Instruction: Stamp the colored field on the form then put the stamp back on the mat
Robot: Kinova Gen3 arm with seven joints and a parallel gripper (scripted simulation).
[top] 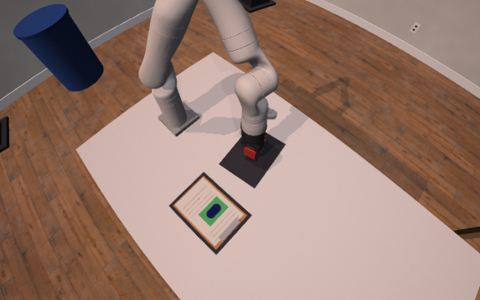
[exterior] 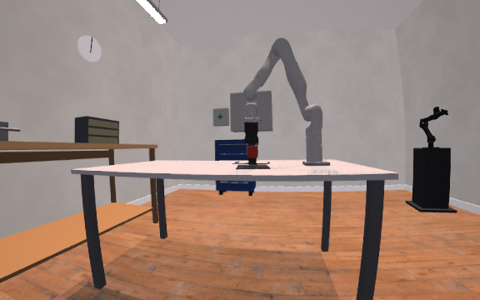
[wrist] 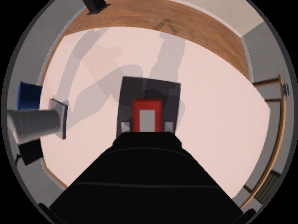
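The dark mat lies 8 cm below my hand. From my hand the other things lie so: red stamp 2 cm below; form 11 cm ahead, 26 cm to the right, 8 cm below.
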